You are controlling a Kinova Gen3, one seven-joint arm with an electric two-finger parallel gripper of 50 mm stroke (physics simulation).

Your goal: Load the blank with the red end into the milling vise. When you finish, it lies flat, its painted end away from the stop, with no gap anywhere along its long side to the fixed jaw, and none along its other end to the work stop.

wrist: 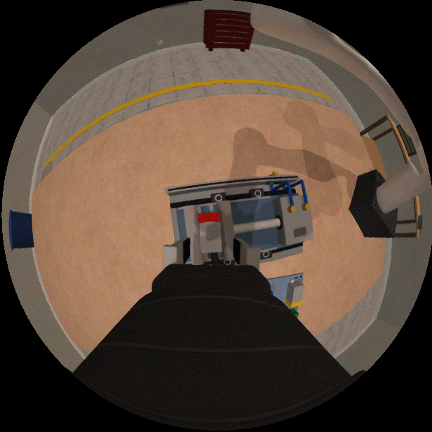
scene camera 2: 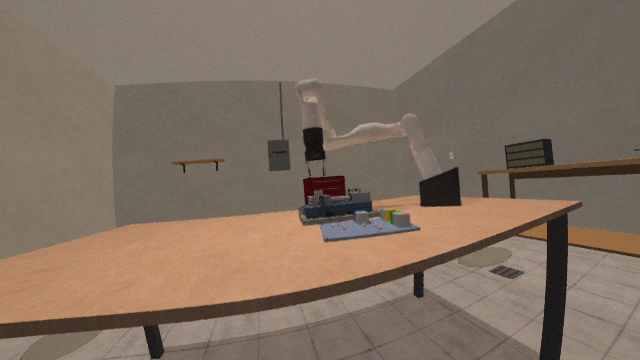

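Observation:
The blank with the red end (wrist: 210, 237) lies between the vise jaws in the wrist view, its red end toward the top and its grey end toward my gripper. The fixed jaw (wrist: 196, 242) is on its left and the moving jaw (wrist: 227, 225) on its right. I cannot tell whether thin gaps remain, and its contact with the work stop is unclear. The milling vise (wrist: 255, 210) (scene camera 2: 345, 206) stands on the table. My gripper (wrist: 211, 246) (scene camera 2: 316, 175) is open and empty above the vise, its fingers on either side of the blank's near end in the wrist view.
A blue board (scene camera 2: 350, 232) (wrist: 281, 286) holds grey blanks with blue, yellow and green markings in front of the vise. Blue handles (wrist: 291, 195) rise at the vise's right end. The black robot base (scene camera 2: 440, 189) (wrist: 371, 207) stands on the right of the table (scene camera 2: 225, 260).

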